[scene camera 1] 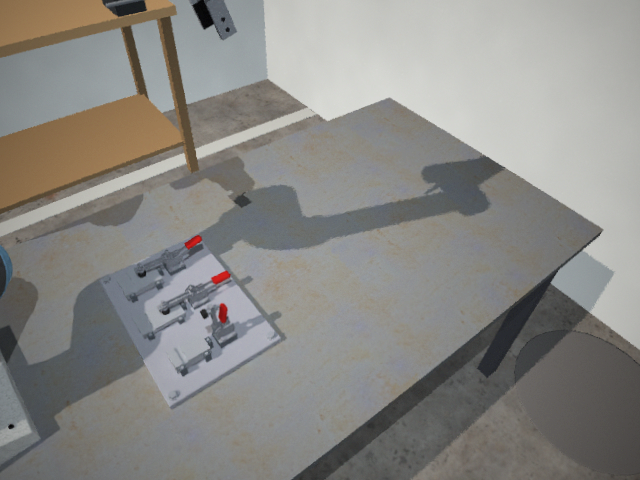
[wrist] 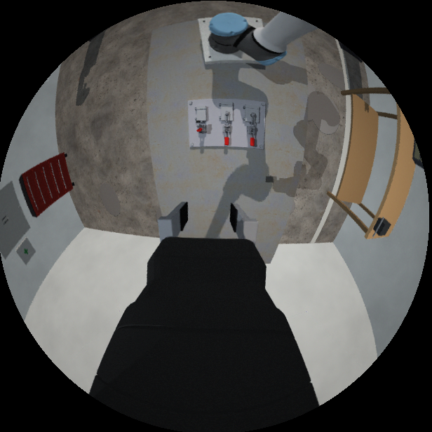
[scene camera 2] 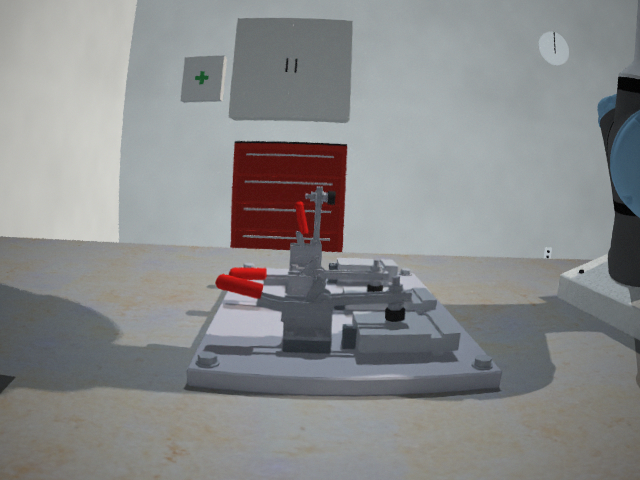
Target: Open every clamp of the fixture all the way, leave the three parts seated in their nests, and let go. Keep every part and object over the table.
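Frame: origin at the arm's base, x ahead, y left, z up, level; millimetres.
Seen in the pictures: gripper, between the fingertips: (scene camera 1: 219, 30).
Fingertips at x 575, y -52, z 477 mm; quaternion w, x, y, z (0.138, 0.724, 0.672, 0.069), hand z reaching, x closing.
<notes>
Pixels of each thing's top centre, then the offset from my fingertips to it.
- fixture plate, centre of its top: (scene camera 2: 336, 307) (scene camera 1: 184, 307) dx -141, dy +29, dz -528 mm
- middle clamp, centre of its top: (scene camera 2: 309, 255) (scene camera 1: 193, 284) dx -112, dy +28, dz -476 mm
- right part, centre of its top: (scene camera 2: 405, 322) (scene camera 1: 138, 277) dx -184, dy +141, dz -507 mm
The fixture plate (scene camera 1: 196, 379) (scene camera 2: 341, 384) (wrist: 214, 135) lies on the table with three clamps. The clamp at the left in the wrist view (wrist: 201, 128) (scene camera 1: 223, 330) stands open, its arm upright in scene camera 2. The middle clamp (scene camera 1: 193, 294) (wrist: 227, 129) and the right one (scene camera 1: 170, 258) (scene camera 2: 310, 310) (wrist: 253, 127) have their arms lowered over their parts. The left part (wrist: 201, 114), middle part (wrist: 226, 112) and right part (wrist: 251, 114) (scene camera 2: 392, 338) sit in their nests. My gripper (wrist: 208, 211) (scene camera 1: 211, 18) is open and empty, high and away from the fixture; scene camera 1 shows part of it.
The robot base (wrist: 206, 55) (scene camera 2: 594, 289) stands beyond the fixture in the wrist view. A wooden shelf unit (scene camera 1: 178, 98) (wrist: 397, 165) stands past one table edge. A red drawer cabinet (scene camera 2: 237, 196) (wrist: 47, 185) stands on the opposite side.
</notes>
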